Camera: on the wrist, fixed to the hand. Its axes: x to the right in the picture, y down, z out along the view.
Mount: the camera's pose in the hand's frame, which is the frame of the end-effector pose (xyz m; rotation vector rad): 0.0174 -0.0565 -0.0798 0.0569 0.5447 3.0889
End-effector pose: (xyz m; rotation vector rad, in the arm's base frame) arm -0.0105 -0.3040 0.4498 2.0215 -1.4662 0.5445
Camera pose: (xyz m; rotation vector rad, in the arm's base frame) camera 0.0493 -0.2507 0.5085 1.6648 2.0268 -1.2463
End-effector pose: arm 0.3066 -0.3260 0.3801 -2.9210 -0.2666 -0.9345
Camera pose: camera 0.2647 -0.2769 0.4556 -0.0892 2.4406 -0.3469
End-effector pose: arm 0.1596 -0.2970 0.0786 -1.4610 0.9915 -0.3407
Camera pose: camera 0.1324 -0.3710 0.1390 1.3743 2.1858 1.4745
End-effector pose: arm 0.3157 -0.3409 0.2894 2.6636 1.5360 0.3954
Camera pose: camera 0.2571 -0.3045 0.3608 -1.2893 2.3112 -0.4433
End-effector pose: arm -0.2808 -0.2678 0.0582 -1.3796 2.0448 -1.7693
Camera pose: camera -0.3078 -0.2158 0.1384 1.8750 1.0981 -0.0987
